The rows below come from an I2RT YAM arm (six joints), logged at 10 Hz.
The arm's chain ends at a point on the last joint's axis. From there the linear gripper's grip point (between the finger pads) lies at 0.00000 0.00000 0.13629 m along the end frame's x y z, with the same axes.
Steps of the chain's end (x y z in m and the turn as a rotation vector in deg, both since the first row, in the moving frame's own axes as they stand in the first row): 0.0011 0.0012 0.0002 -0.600 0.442 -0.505; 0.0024 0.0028 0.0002 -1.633 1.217 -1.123; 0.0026 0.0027 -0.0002 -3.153 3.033 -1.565; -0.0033 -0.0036 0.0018 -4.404 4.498 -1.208; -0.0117 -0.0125 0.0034 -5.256 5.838 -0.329; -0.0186 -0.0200 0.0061 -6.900 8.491 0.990; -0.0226 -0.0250 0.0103 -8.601 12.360 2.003
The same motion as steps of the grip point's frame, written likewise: 0.0022 0.0026 0.0002 -0.600 0.442 -0.505; 0.0053 0.0067 0.0001 -1.633 1.217 -1.123; 0.0099 0.0101 -0.0006 -3.153 3.033 -1.565; 0.0075 0.0067 0.0010 -4.404 4.498 -1.208; 0.0022 -0.0001 0.0021 -5.256 5.838 -0.329; 0.0013 -0.0035 0.0036 -6.900 8.491 0.990; 0.0061 -0.0043 0.0056 -8.601 12.360 2.003
